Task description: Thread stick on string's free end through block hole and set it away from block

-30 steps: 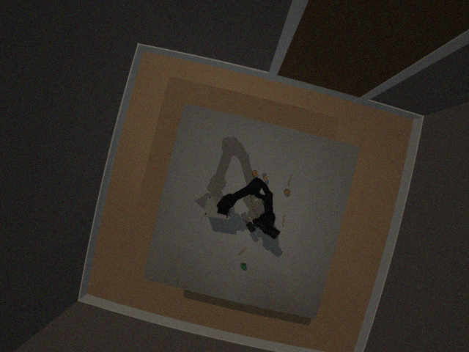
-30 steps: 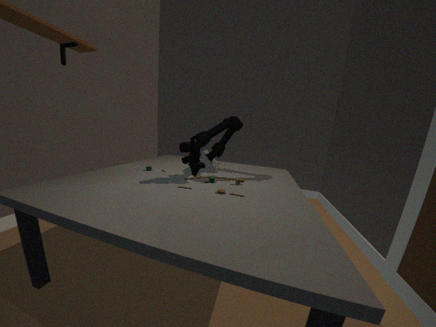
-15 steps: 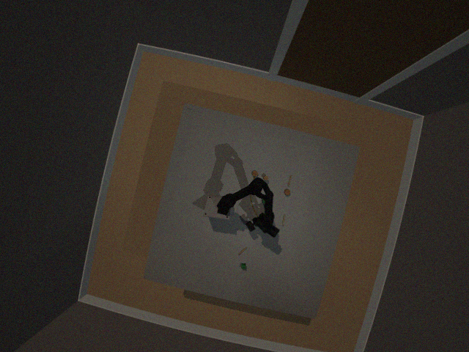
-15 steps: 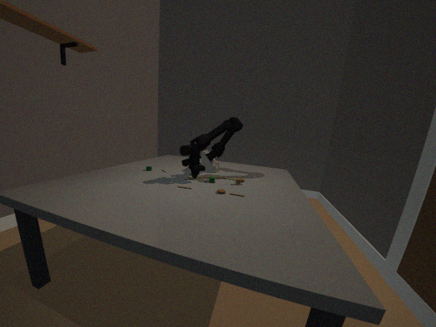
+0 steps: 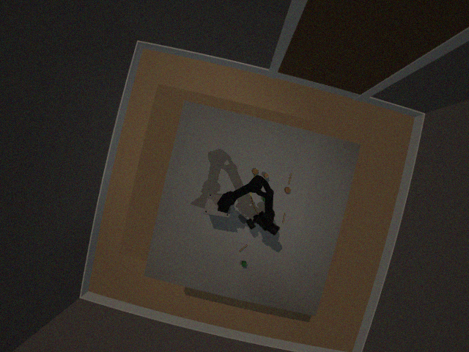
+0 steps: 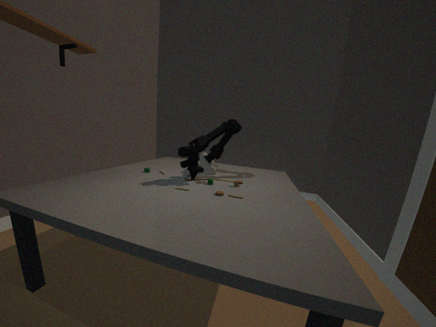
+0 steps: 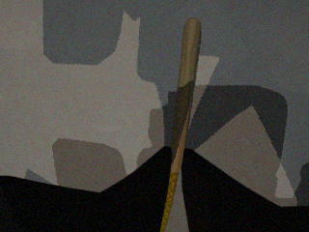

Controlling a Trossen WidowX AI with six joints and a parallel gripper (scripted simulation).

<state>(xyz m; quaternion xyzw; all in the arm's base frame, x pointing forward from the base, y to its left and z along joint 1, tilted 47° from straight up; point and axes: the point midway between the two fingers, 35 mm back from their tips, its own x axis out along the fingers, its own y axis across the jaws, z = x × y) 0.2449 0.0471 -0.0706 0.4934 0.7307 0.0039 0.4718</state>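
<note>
Right now the green cube is 12 cm to the left of my gripper tip, 2 cm ahead of it and 1 cm above it. From my gripper tip the other things lie so: wooden disc 21 cm to the left, 16 cm ahead; then thin wooden stick 1 cm to the right, 1 cm ahead.
</note>
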